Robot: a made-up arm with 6 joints.
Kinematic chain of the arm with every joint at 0, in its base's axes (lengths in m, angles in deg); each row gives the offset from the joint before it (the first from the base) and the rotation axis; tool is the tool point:
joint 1: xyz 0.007 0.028 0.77 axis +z
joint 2: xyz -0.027 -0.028 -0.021 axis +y
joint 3: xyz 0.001 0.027 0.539 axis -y
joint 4: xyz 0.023 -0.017 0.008 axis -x
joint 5: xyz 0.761 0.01 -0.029 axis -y
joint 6: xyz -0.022 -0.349 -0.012 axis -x
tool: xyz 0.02 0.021 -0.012
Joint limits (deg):
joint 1: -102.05..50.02
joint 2: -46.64..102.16
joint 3: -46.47..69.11
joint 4: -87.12..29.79
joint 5: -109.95..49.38
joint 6: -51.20..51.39
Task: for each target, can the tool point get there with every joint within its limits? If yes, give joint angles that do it. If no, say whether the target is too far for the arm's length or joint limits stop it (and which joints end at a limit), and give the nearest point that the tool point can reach.
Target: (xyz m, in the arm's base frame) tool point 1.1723 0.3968 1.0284
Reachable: yes | joints 33.78 52.74 50.82 4.49 -21.61 8.96
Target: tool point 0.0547 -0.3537 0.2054
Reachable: yes | joints -39.07 62.12 -25.79 -30.26 12.80 7.94
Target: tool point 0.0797 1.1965 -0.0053
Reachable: no: joint limits stop it (at a limit: joint 1, joint 4, joint 6) | nearest point 0.5893 0.7692 -0.0053 | short by 0.665 m
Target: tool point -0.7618 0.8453 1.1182
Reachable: no: joint limits stop it (at a limit: joint 2, joint 3, joint 4, joint 5, joint 6) | nearest point -0.6402 0.7160 1.7259 | short by 0.633 m
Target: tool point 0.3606 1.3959 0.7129
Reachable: no: joint limits stop it (at a limit: joint 1, joint 3, joint 4, joint 6) | nearest point 0.7989 1.0192 0.7131 | short by 0.578 m
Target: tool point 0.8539 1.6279 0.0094
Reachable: no: too far | nearest point 0.7601 0.9557 0.2462 | short by 0.719 m
